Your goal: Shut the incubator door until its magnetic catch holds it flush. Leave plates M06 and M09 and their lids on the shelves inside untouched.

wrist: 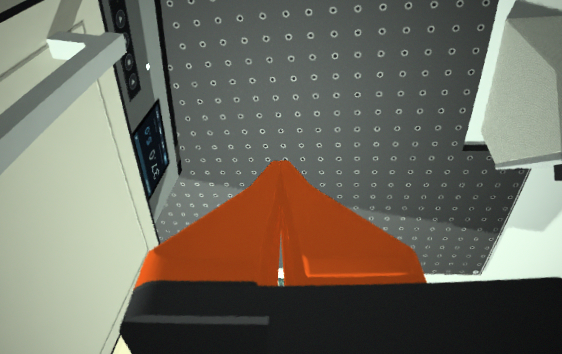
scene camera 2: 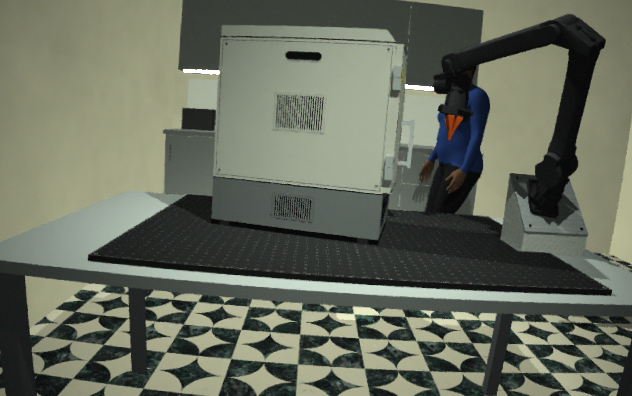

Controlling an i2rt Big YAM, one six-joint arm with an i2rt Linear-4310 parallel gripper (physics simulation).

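Places are measured from the arm's base along level axes (x ahead, y left, z up), in millimetres.
Where they show: gripper, fingertip midpoint: [wrist: 280, 175] [scene camera 2: 448, 140]; arm's base at its link origin: [scene camera 2: 541, 199].
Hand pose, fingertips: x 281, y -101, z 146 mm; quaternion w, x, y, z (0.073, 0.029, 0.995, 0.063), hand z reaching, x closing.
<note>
Each offset is from my fingertips to the centre of the thing. "spot": to the spot under its first point. Level surfaces: height alone.
The white incubator {412 mm ahead, 73 mm left, 7 mm down} [scene camera 2: 305, 155] stands on the black perforated board with its side panel facing scene camera 2. Its cream door {spot: 163 mm ahead, 69 mm left, 39 mm down} [wrist: 60, 200] lies across the front, seen nearly edge-on in the scene view; whether it is fully flush cannot be told. The pale door handle {spot: 113 mm ahead, 8 mm right, 27 mm down} [scene camera 2: 411, 145] [wrist: 55, 95] sticks out from the door. My gripper [scene camera 2: 450, 139] [wrist: 280, 175] is shut and empty, orange fingertips together and pointing down. It hangs in front of the door, to the right of the handle in the scene view, apart from it. Plates M06 and M09 and their lids do not show.
The black perforated board {282 mm down} [scene camera 2: 300, 255] [wrist: 320, 120] lies on the table {295 mm down} [scene camera 2: 55, 235]. The arm's grey base block [scene camera 2: 555, 242] [wrist: 522, 100] stands at the right. A display {spot: 197 mm ahead, 160 mm left, 205 mm down} [wrist: 151, 150] is on the incubator's lower front. A person in blue [scene camera 2: 477, 120] stands behind the table.
</note>
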